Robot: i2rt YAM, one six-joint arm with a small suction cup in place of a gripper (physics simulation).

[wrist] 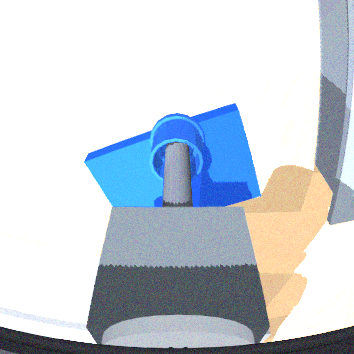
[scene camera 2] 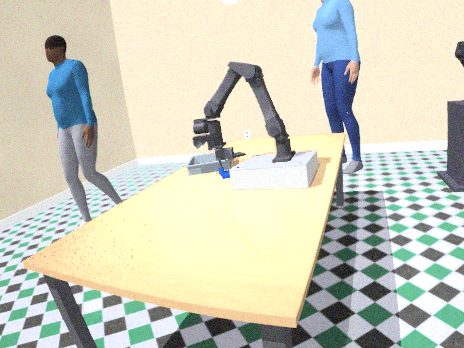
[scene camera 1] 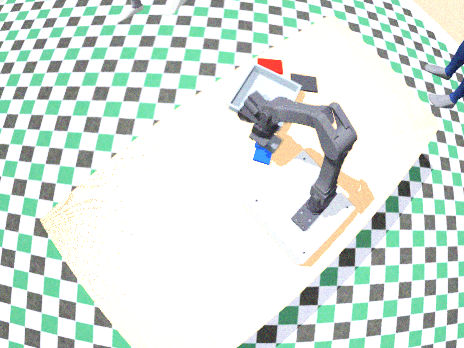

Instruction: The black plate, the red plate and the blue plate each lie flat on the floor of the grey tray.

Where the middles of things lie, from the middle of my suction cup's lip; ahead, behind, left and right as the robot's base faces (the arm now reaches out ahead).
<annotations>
I see the blue plate (wrist: 227, 176) 3 cm behind my suction cup and 1 cm below it. Also, from my suction cup: grey tray (scene camera 1: 269, 84): 17 cm to the right, 13 cm ahead.
</annotations>
